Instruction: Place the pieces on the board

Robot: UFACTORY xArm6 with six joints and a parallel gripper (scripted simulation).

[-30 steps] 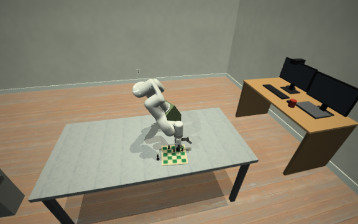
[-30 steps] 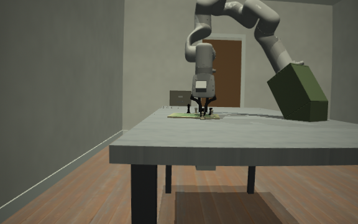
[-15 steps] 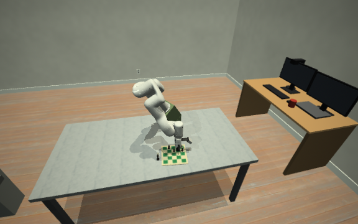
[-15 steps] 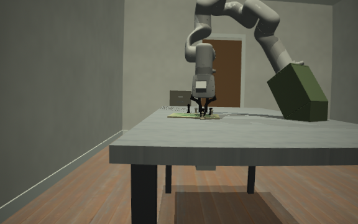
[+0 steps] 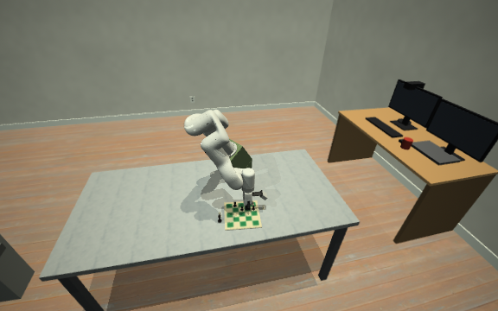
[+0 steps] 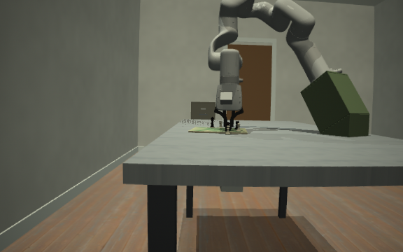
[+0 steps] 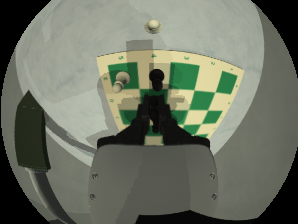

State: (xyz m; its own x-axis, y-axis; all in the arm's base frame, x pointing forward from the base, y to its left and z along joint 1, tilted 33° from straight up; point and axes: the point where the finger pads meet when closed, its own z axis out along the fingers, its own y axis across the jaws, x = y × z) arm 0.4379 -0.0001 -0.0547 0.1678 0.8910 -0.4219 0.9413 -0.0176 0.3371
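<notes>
My hand is 180 mm to the left of the white rook, 20 mm above it and 10 mm short of it. From my hand the other things lie so: chessboard: 40 mm to the right, 30 mm below, 30 mm ahead; black queen: 190 mm to the right, 40 mm ahead, 10 mm below.
</notes>
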